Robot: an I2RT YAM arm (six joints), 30 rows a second.
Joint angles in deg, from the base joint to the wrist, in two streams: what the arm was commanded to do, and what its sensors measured. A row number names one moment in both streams.
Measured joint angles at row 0: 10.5 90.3 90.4 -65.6 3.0 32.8
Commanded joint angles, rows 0 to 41: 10.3 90.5 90.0 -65.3 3.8 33.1; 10.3 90.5 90.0 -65.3 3.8 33.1; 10.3 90.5 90.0 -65.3 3.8 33.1; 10.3 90.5 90.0 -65.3 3.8 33.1; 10.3 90.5 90.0 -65.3 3.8 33.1; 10.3 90.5 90.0 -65.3 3.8 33.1; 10.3 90.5 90.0 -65.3 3.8 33.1; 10.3 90.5 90.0 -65.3 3.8 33.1; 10.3 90.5 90.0 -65.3 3.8 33.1; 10.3 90.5 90.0 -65.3 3.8 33.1; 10.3 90.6 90.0 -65.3 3.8 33.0; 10.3 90.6 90.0 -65.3 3.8 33.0; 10.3 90.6 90.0 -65.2 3.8 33.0; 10.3 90.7 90.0 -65.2 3.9 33.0; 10.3 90.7 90.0 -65.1 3.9 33.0; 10.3 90.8 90.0 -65.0 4.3 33.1; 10.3 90.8 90.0 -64.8 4.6 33.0; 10.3 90.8 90.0 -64.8 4.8 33.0; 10.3 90.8 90.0 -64.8 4.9 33.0; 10.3 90.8 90.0 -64.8 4.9 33.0; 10.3 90.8 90.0 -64.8 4.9 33.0; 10.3 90.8 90.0 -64.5 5.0 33.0; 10.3 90.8 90.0 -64.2 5.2 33.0; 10.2 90.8 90.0 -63.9 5.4 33.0; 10.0 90.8 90.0 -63.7 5.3 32.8; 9.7 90.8 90.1 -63.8 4.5 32.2; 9.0 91.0 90.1 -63.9 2.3 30.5; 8.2 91.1 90.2 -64.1 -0.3 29.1; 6.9 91.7 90.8 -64.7 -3.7 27.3; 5.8 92.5 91.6 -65.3 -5.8 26.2; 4.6 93.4 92.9 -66.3 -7.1 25.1; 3.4 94.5 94.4 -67.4 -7.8 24.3; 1.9 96.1 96.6 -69.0 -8.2 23.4; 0.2 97.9 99.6 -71.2 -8.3 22.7; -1.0 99.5 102.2 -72.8 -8.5 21.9; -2.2 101.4 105.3 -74.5 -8.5 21.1; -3.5 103.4 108.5 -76.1 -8.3 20.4; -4.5 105.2 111.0 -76.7 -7.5 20.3; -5.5 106.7 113.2 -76.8 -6.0 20.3; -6.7 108.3 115.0 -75.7 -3.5 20.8; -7.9 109.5 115.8 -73.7 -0.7 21.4; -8.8 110.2 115.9 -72.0 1.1 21.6
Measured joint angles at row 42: -6.3 108.1 113.0 -73.9 -4.6 22.4
